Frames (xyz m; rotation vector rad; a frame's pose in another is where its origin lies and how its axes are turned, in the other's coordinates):
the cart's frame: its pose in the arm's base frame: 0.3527 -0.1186 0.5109 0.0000 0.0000 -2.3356
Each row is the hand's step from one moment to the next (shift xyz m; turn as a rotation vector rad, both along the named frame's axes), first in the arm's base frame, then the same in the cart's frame.
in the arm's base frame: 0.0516 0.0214 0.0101 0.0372 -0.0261 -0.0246
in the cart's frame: -0.0512 0.0224 0.0101 -0.0069 0.0449 -0.0246
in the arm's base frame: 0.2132 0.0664 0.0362 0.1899 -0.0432 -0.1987
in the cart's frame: -0.1955 0.1079 0.0362 -0.1003 0.1669 -0.1987
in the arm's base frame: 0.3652 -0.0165 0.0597 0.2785 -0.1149 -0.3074
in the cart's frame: -0.2410 0.2749 0.0597 -0.1099 0.2805 -0.3074
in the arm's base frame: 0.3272 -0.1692 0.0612 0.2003 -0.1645 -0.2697
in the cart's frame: -0.1045 0.3532 0.0612 -0.0200 0.2584 -0.2697
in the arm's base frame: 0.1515 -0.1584 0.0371 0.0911 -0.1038 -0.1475
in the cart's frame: 0.0094 0.2190 0.0371 0.0118 0.1376 -0.1475
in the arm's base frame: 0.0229 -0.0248 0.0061 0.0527 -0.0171 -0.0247
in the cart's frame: 0.0020 0.0337 0.0061 -0.0242 0.0499 -0.0247
